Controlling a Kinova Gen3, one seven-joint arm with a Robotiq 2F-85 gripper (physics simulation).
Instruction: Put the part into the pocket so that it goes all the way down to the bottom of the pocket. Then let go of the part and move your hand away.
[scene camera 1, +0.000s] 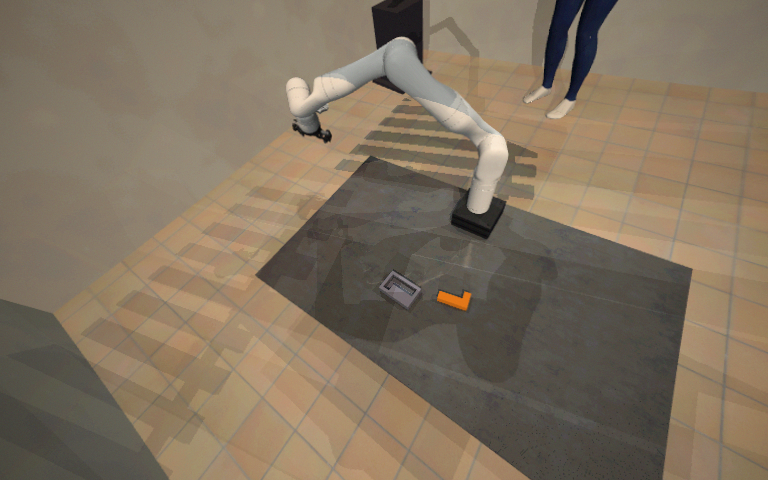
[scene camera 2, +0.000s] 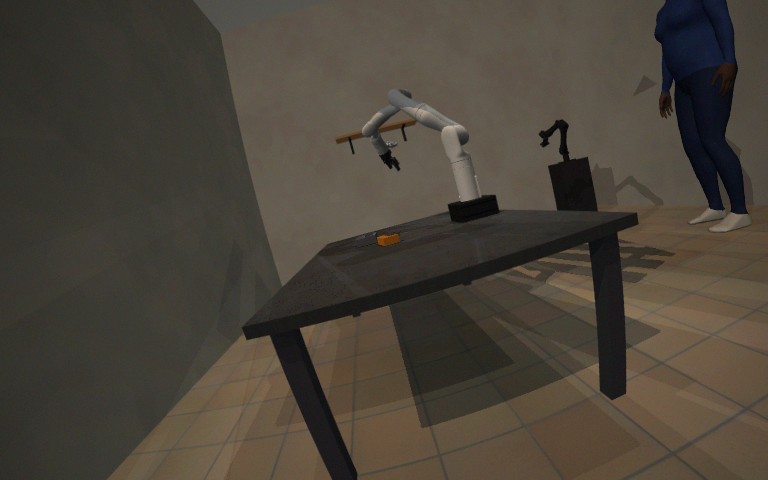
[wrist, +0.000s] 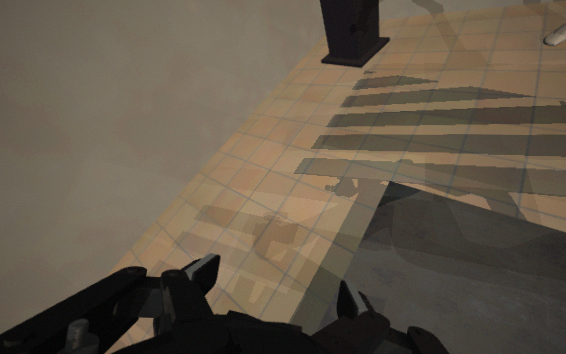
Scene:
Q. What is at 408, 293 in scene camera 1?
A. A grey pocket block.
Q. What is the gripper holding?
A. Nothing.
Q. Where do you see the gripper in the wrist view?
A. At 277, 281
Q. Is the gripper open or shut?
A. Open.

